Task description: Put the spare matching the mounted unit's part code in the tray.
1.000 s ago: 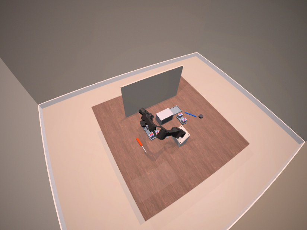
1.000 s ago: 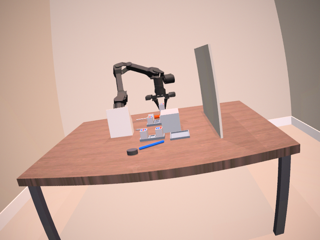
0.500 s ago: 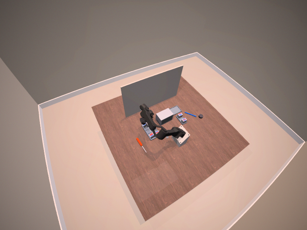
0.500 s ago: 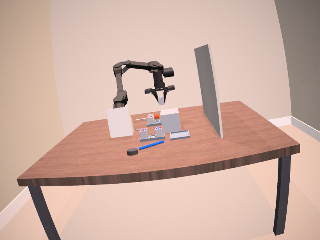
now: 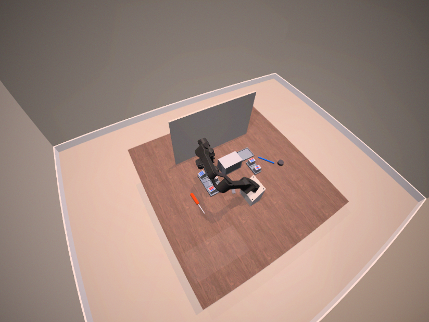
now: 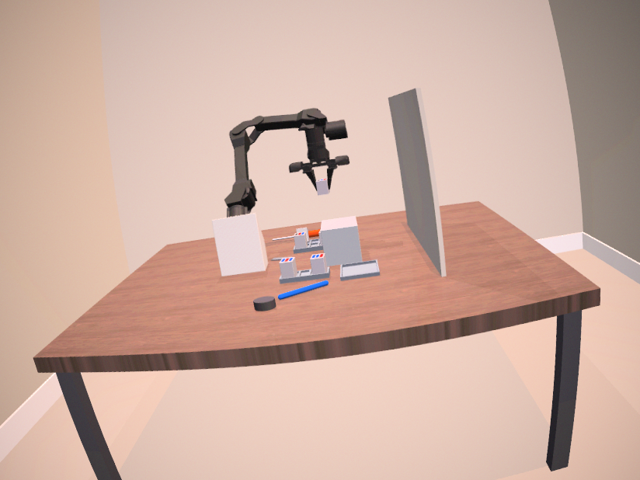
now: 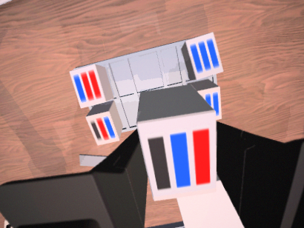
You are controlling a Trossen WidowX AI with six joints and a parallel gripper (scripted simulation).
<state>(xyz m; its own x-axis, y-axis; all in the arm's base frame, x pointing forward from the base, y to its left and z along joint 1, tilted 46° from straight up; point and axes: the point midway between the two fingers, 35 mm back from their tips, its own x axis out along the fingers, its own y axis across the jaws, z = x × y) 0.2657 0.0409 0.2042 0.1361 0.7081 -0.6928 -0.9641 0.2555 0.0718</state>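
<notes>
My gripper tip is now 410 mm to the left of the shallow grey tray, 170 mm above it and 20 mm short of it. The rest, counted from my gripper tip: blue pen 510 mm to the right, 170 mm below, 130 mm behind; mounted unit 210 mm to the right, 120 mm below, 10 mm ahead; grey panel 250 mm to the right, 240 mm ahead, 50 mm above.
</notes>
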